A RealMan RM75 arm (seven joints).
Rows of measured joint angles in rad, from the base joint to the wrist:
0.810, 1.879, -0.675, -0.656, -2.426, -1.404, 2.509
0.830, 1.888, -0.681, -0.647, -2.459, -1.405, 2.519
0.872, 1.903, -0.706, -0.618, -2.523, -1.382, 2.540
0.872, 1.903, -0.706, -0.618, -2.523, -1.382, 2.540
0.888, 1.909, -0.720, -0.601, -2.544, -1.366, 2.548
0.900, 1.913, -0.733, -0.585, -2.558, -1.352, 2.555
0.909, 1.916, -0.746, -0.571, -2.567, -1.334, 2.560
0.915, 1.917, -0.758, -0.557, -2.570, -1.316, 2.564
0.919, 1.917, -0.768, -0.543, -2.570, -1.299, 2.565
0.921, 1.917, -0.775, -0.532, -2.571, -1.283, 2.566
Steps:
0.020, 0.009, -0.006, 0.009, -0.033, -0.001, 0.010
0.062, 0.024, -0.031, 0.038, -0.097, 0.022, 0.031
0.062, 0.024, -0.031, 0.038, -0.097, 0.022, 0.031
0.078, 0.030, -0.045, 0.055, -0.118, 0.038, 0.039
0.090, 0.034, -0.058, 0.071, -0.132, 0.052, 0.046
0.099, 0.037, -0.071, 0.085, -0.141, 0.070, 0.051
0.105, 0.038, -0.083, 0.099, -0.144, 0.088, 0.055
0.109, 0.038, -0.093, 0.113, -0.144, 0.105, 0.056
0.111, 0.038, -0.100, 0.124, -0.145, 0.121, 0.057

